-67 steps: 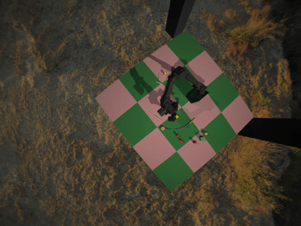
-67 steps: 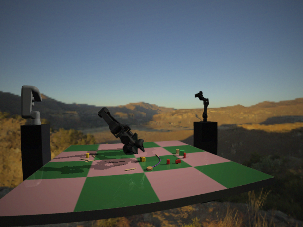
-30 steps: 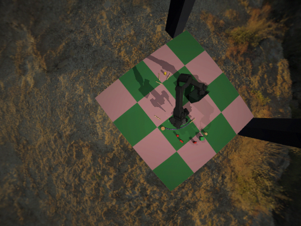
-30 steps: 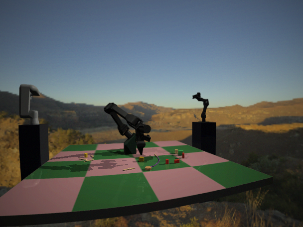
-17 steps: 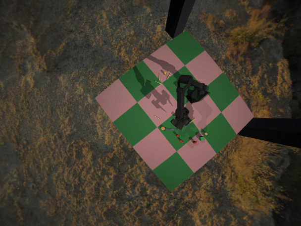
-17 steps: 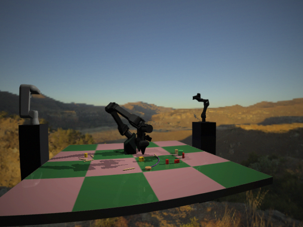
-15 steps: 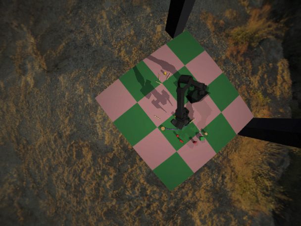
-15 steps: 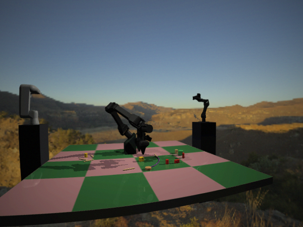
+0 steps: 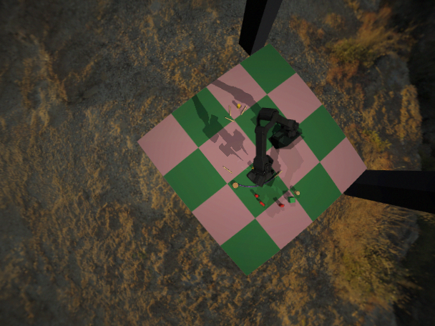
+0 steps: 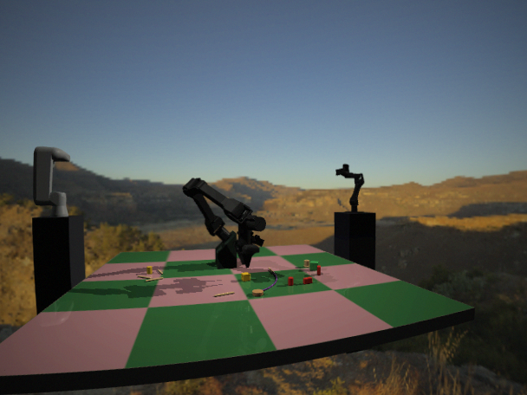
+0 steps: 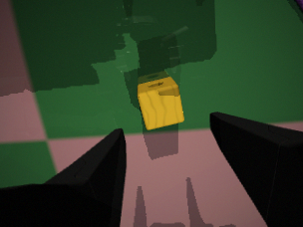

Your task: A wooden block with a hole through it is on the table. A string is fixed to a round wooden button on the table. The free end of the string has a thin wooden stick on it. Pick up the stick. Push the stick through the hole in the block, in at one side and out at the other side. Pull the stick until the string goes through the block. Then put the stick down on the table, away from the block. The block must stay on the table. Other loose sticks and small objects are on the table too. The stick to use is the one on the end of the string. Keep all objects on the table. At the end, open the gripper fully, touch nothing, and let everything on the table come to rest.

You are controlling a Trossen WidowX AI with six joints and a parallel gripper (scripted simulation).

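The yellow wooden block is 5 cm below my gripper tip. The rest, counted from my gripper tip: stick (10 cm behind, 14 cm to the left, 6 cm below); then red cylinder (11 cm ahead, 16 cm to the left, 5 cm below); then round wooden button (18 cm ahead, 1 cm to the left, 5 cm below).
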